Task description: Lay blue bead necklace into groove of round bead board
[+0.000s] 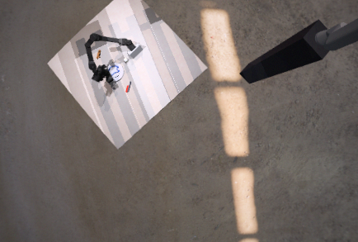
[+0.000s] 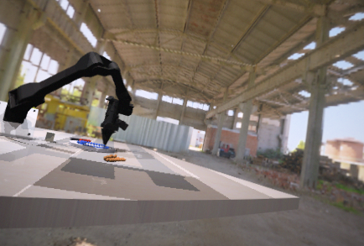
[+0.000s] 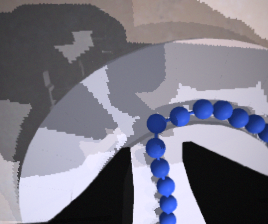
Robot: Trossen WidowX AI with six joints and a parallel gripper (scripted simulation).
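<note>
Right now the round white bead board is 50 mm behind my gripper tip, 10 mm to the right of it and 10 mm below it. Round my gripper tip: small white block (230 mm behind); then red pen-like object (220 mm to the left, 40 mm behind, 20 mm below).
</note>
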